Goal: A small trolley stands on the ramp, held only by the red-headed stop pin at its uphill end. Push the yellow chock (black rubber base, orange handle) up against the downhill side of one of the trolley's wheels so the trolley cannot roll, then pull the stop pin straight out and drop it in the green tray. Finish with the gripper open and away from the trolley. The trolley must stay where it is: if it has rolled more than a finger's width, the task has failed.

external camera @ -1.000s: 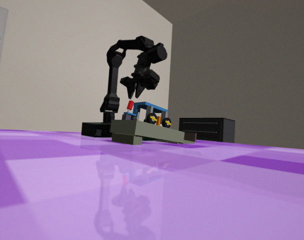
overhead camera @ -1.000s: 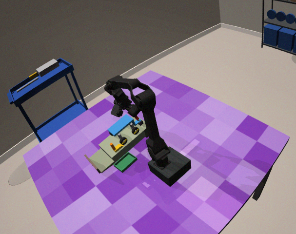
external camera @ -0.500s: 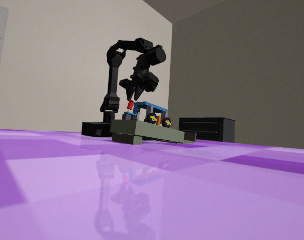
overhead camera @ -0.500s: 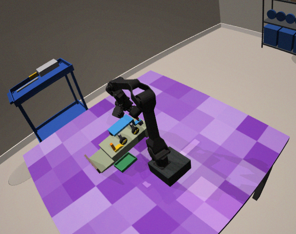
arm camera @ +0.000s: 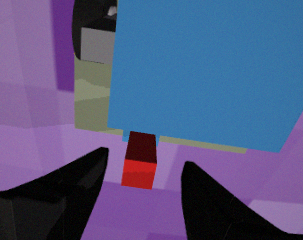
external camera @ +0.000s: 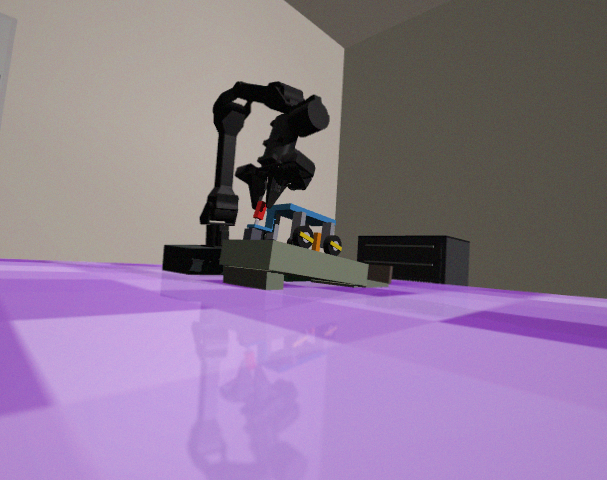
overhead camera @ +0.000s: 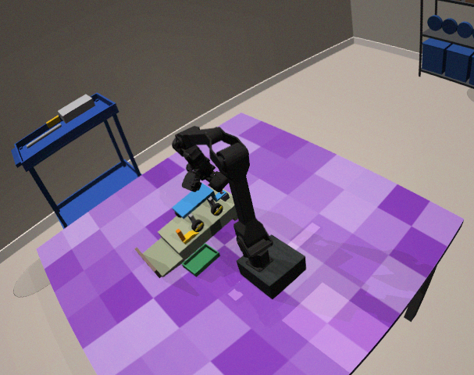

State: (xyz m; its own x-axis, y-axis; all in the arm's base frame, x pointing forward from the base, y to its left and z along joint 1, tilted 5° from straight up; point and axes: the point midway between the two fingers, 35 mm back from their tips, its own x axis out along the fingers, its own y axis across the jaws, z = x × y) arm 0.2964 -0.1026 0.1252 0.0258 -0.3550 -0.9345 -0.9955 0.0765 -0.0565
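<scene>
The red-headed stop pin lies 20 mm below my gripper tip. Also, from my gripper tip: yellow chock 190 mm to the left, 70 mm below, 20 mm behind; then green tray 210 mm to the left, 160 mm below, 90 mm behind; then blue trolley 90 mm to the left, 40 mm below, 20 mm ahead.
</scene>
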